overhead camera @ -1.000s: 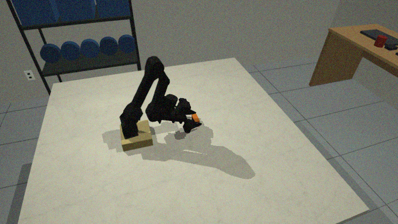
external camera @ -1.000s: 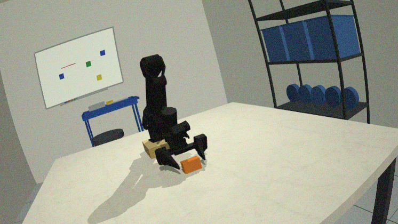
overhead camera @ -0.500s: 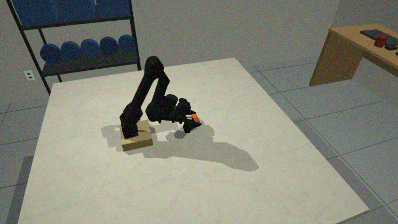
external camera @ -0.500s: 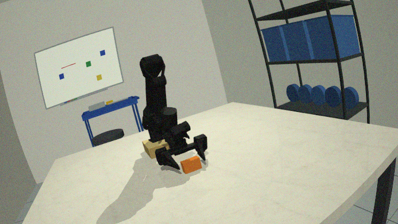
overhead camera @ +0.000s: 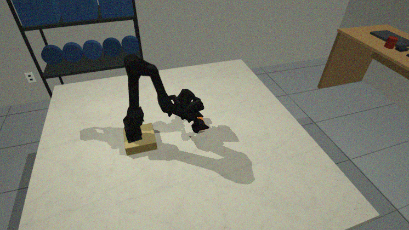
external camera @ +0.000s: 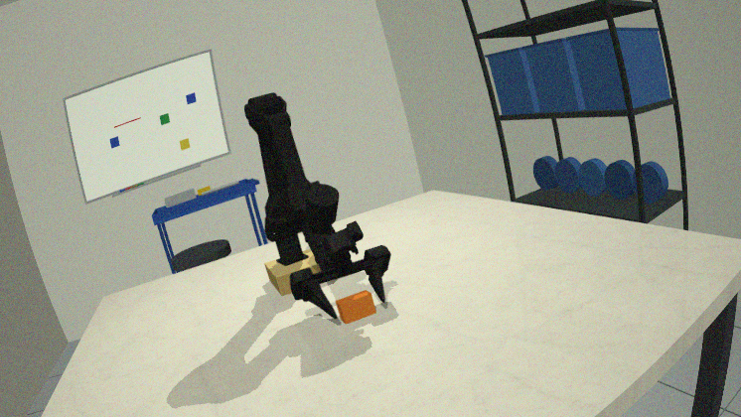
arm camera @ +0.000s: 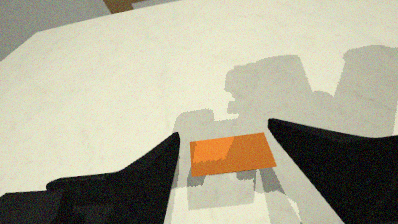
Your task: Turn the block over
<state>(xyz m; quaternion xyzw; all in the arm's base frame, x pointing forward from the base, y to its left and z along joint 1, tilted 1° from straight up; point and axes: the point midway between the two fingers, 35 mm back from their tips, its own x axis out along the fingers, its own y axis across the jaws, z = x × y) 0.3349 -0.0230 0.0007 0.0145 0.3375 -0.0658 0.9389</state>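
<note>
My gripper tip is now 30 mm past the block.
</note>
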